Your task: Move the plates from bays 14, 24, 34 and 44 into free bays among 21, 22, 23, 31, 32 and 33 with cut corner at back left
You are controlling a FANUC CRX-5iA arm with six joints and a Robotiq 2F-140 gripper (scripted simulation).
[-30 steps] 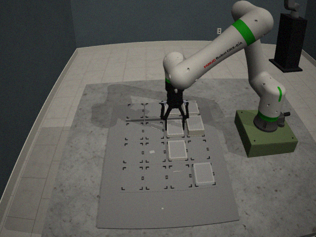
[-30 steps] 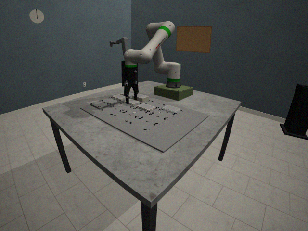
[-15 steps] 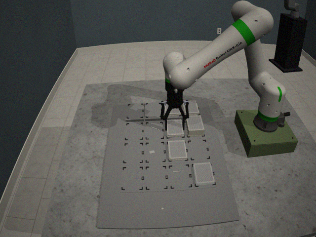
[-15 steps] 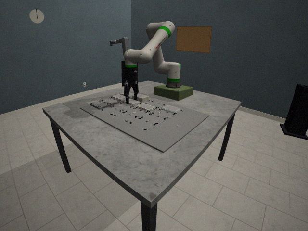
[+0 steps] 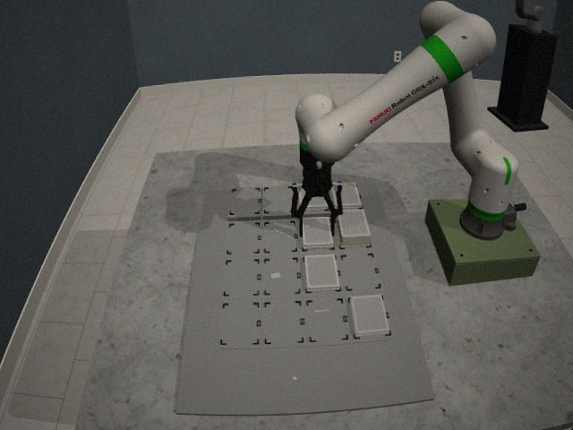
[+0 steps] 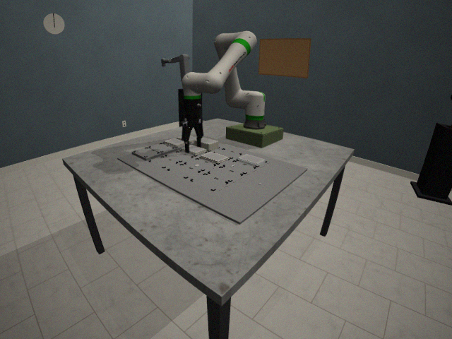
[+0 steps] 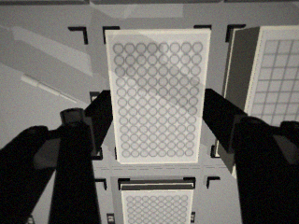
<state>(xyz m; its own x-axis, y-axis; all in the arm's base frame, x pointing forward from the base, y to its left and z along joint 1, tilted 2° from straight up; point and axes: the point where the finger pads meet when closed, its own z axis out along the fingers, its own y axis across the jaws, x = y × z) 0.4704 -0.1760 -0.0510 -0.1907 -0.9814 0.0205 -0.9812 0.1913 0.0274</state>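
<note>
Now: the sealed deep-well block 110 mm behind my hand, 20 mm to the left of it and 10 mm below it. From my hand the other things lie so: white pointed piece (60 mm ahead, 290 mm to the left, 30 mm below).
</note>
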